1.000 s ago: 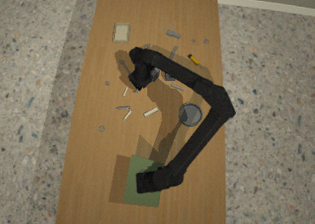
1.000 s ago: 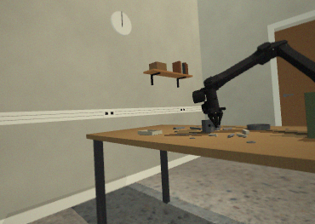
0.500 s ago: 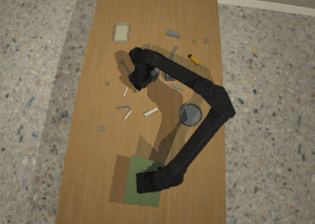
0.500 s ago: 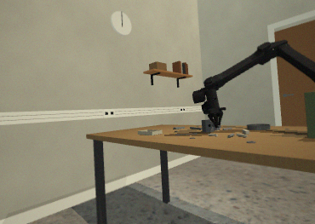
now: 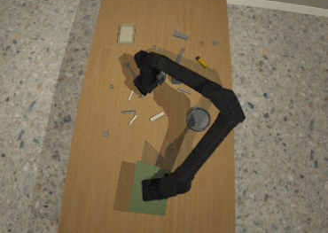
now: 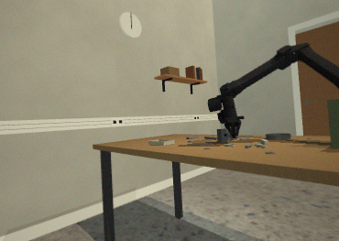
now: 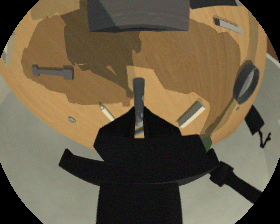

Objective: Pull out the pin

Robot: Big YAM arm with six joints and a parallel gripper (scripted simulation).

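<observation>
The slim grey pin is 10 mm ahead of my hand and 10 mm to the right of it. Also, from my hand: shallow tray (400 mm ahead, 90 mm to the left, 30 mm below); round dish (140 mm behind, 260 mm to the right, 20 mm below); white stick (120 mm behind, 60 mm to the right, 30 mm below).
</observation>
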